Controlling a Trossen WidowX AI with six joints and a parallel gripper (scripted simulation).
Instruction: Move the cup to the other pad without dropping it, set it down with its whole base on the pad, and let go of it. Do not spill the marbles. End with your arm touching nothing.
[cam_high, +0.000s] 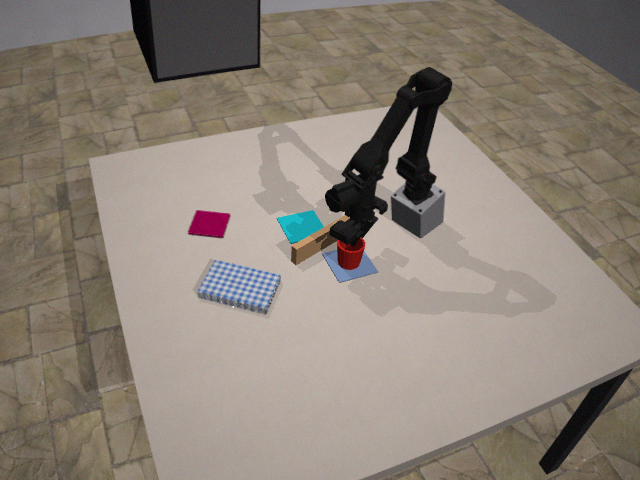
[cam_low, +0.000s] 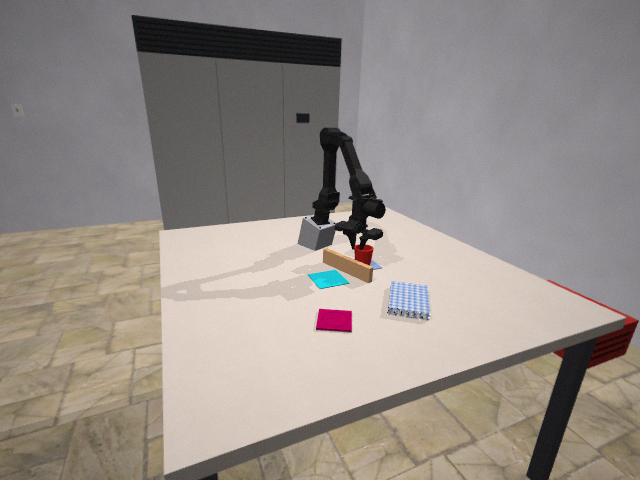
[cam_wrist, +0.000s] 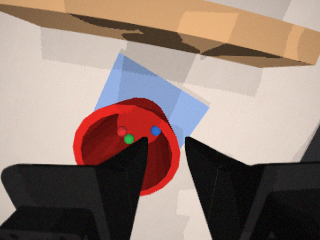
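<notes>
My hand is 30 mm short of the red cup, 10 mm to the right of it and 70 mm above it. The rest, counted from my hand: green marble 30 mm ahead, 30 mm to the left, 70 mm below; wooden bar 40 mm ahead, 80 mm to the right, 70 mm below; red marble 40 mm ahead, 20 mm to the left, 70 mm below.
</notes>
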